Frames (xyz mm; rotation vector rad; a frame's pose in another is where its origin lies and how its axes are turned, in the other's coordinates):
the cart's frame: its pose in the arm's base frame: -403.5 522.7 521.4 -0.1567 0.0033 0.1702
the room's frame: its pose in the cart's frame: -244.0 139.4 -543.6 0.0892 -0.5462 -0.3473
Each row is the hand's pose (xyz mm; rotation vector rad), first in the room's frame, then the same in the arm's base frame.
Working: the room's frame: its pose in the arm's base frame: -662.1 532.7 -33.1 -0.0163 -0.5567 -0.1381

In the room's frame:
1: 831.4 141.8 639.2 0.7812 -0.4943 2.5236
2: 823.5 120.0 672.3 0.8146 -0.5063 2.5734
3: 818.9 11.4 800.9 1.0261 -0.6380 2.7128
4: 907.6 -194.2 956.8 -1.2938 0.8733 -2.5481
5: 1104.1 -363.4 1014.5 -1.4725 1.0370 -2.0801
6: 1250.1 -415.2 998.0 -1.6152 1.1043 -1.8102
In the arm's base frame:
1: -280.5 602.0 951.5 0.0178 -0.6753 2.5882
2: -307.5 583.1 975.0 0.0358 -0.6688 2.6481
3: -393.6 482.9 1079.3 0.1936 -0.7292 2.8671
4: -428.8 276.3 1254.0 -0.4793 0.8346 -2.7961
5: -316.9 86.9 1403.0 -0.7592 0.9100 -2.3947
6: -192.6 16.3 1464.9 -0.9568 0.9518 -2.1747

